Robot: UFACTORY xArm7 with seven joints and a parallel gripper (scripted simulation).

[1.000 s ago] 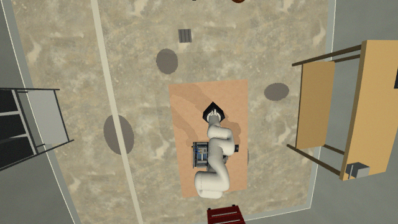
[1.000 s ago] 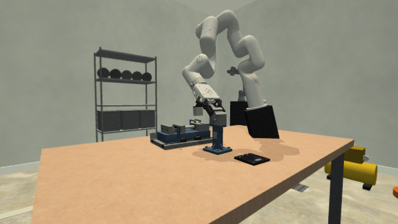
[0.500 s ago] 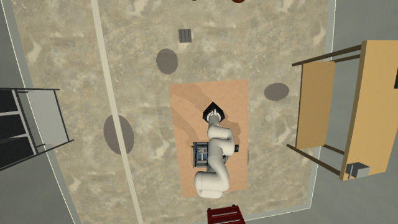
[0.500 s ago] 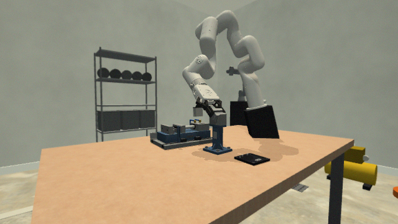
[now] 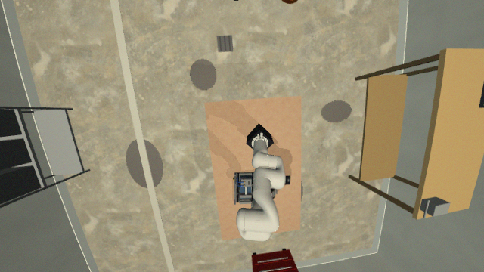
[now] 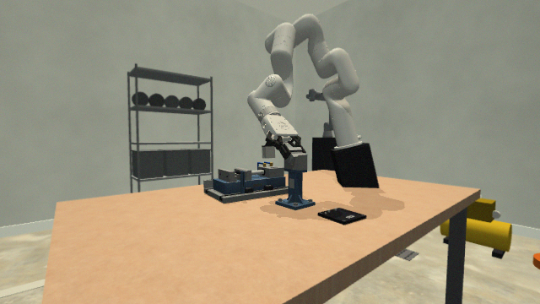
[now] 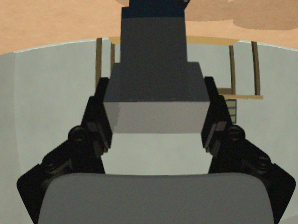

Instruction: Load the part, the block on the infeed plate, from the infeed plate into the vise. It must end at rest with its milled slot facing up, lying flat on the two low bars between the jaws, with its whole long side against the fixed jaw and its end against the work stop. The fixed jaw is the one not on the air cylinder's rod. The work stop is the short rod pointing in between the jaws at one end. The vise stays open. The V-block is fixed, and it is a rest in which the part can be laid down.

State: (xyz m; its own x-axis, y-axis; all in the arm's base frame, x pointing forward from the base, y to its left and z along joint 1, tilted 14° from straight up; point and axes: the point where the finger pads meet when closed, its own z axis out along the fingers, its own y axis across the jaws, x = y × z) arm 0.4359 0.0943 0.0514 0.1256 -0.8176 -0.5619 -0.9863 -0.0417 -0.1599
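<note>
Now: hand 10 mm to the right of the grey block. The rest, counted from my hand: work stop (180 mm to the right, 90 mm ahead, 80 mm below); then grey V-block (30 mm to the left, 30 mm below); then cylinder rod (210 mm to the right, 90 mm below).
</note>
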